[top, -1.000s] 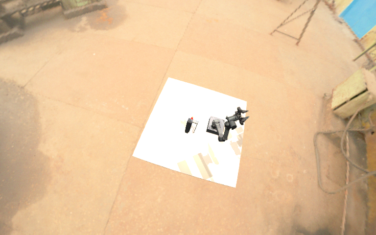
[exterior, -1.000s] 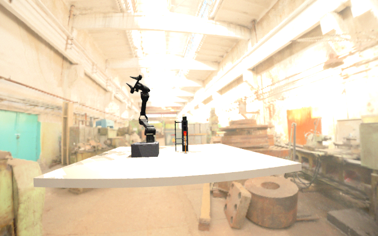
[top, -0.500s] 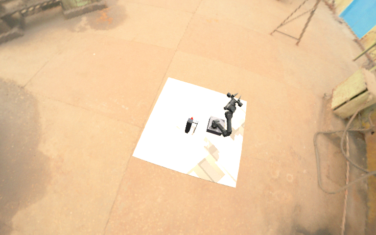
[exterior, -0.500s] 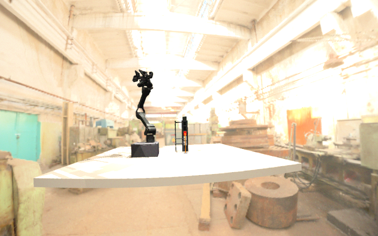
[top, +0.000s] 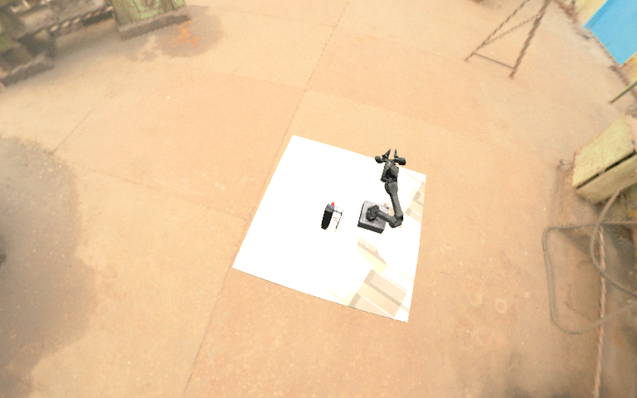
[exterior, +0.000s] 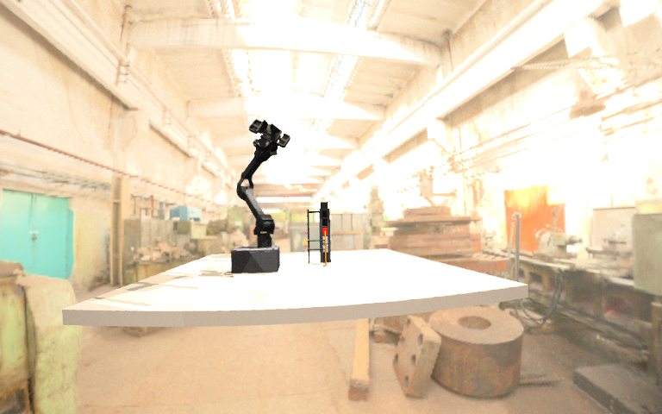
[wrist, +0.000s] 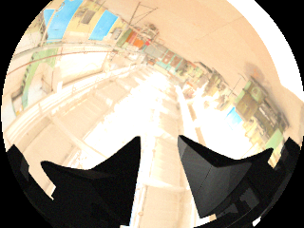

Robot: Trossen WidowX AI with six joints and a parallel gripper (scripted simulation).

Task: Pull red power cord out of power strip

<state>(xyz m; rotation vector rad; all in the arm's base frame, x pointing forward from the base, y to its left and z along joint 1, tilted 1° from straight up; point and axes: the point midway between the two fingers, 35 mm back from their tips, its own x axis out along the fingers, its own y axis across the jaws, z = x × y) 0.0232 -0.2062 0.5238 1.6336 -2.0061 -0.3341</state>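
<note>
My gripper tip is 45 cm above the red plug, 29 cm short of it and 26 cm to the right of it.
</note>
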